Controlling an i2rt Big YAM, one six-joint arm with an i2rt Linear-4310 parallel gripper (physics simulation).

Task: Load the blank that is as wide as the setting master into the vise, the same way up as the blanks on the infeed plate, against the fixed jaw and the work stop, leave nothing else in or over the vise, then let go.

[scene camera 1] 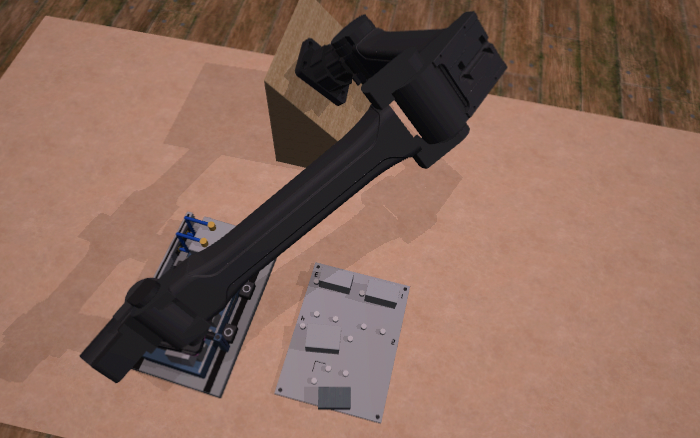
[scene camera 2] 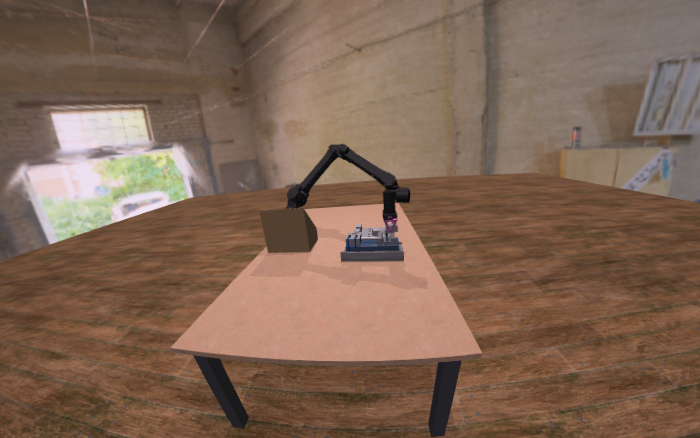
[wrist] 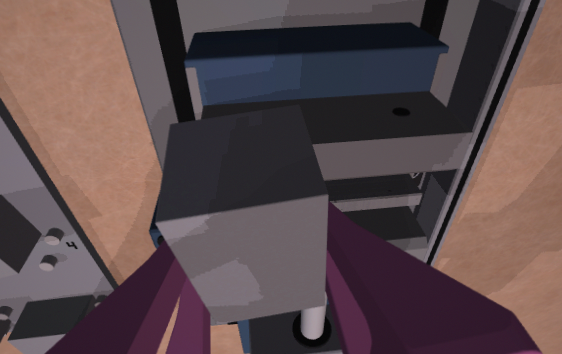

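Pixels of known places: gripper, fingertip midpoint: (scene camera 2: 390,230) (wrist: 254,210); arm's base at its link origin: (scene camera 1: 321,74) (scene camera 2: 291,217).
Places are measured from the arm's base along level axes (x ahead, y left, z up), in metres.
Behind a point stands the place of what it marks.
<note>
My gripper (wrist: 254,210) {y -0.112, x 0.534, z -0.075 m} (scene camera 2: 390,227) {y -0.112, x 0.534, z -0.075 m} is shut on a grey block-shaped blank (wrist: 240,210) {y -0.114, x 0.569, z -0.040 m}, held between the purple fingers over the vise (wrist: 320,75) (scene camera 1: 191,365) (scene camera 2: 371,247) {y -0.187, x 0.433, z -0.127 m}. A vise jaw (wrist: 390,152) {y -0.165, x 0.543, z -0.083 m} with a dark top and one hole lies beyond and right of the blank in the wrist view. The blank covers part of the vise, so contact with jaw or stop cannot be told. The infeed plate (scene camera 1: 366,366) {y 0.178, x 0.505, z -0.172 m} (wrist: 75,280) {y 0.069, x 0.397, z -0.172 m} holds light grey blanks (scene camera 1: 336,280) {y 0.098, x 0.368, z -0.136 m} (scene camera 1: 382,291) {y 0.185, x 0.374, z -0.136 m} (scene camera 1: 322,336) {y 0.093, x 0.475, z -0.136 m} and a darker block (scene camera 1: 334,397) {y 0.132, x 0.571, z -0.147 m}. The arm hides the gripper in scene camera 1.
Blue brackets with yellow tips (scene camera 1: 211,226) {y -0.137, x 0.332, z -0.070 m} (scene camera 1: 203,242) {y -0.142, x 0.366, z -0.069 m} rise at the vise's far end. Black fittings with round heads (scene camera 1: 246,288) {y -0.062, x 0.411, z -0.142 m} (scene camera 1: 228,331) {y -0.072, x 0.494, z -0.142 m} sit along its side. Small pins (scene camera 1: 363,326) {y 0.162, x 0.437, z -0.164 m} stand on the infeed plate. A wooden block (scene camera 1: 296,118) {y -0.029, x 0.106, z -0.016 m} (scene camera 2: 286,231) {y -0.075, x -0.014, z -0.054 m} stands beneath the arm base.
</note>
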